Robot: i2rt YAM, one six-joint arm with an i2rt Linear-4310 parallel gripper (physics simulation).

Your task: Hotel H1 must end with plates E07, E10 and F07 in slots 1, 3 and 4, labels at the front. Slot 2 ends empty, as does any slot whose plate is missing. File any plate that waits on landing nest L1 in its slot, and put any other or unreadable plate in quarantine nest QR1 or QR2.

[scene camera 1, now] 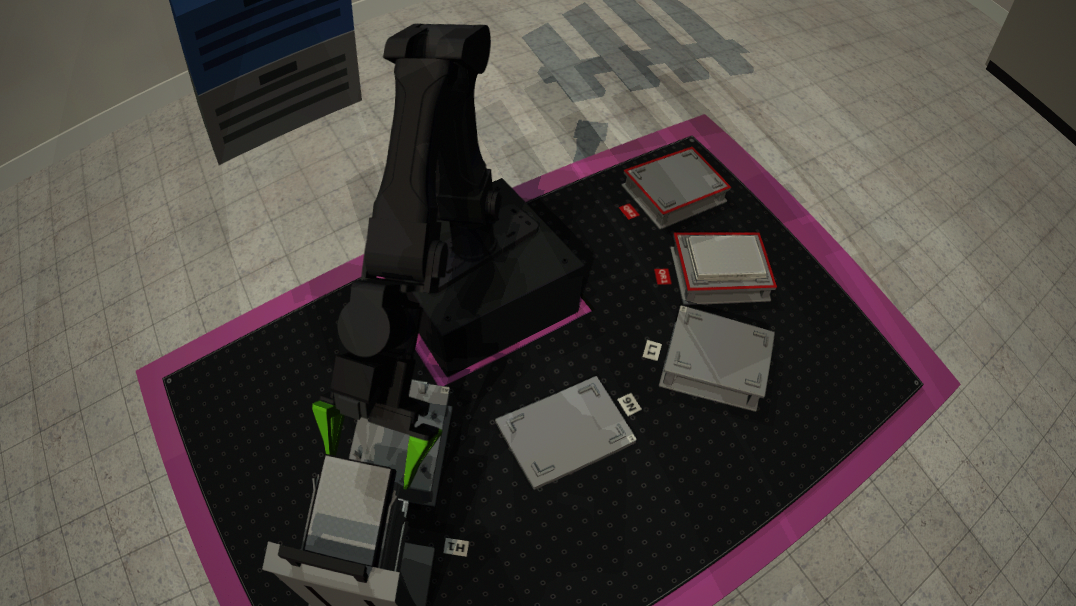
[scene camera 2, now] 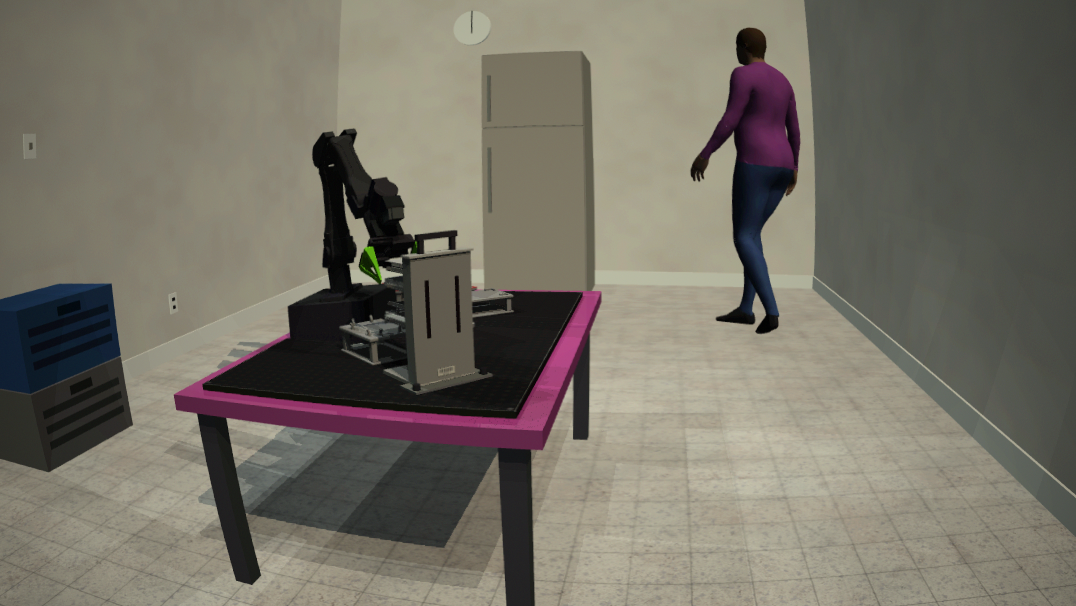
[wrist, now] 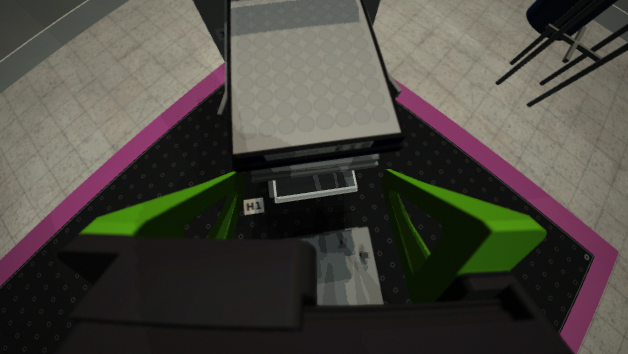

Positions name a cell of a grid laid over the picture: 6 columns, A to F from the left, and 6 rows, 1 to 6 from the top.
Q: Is my gripper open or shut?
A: Open.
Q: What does my gripper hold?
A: Nothing.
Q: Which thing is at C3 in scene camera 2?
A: My gripper.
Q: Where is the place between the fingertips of my gripper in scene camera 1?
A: C5
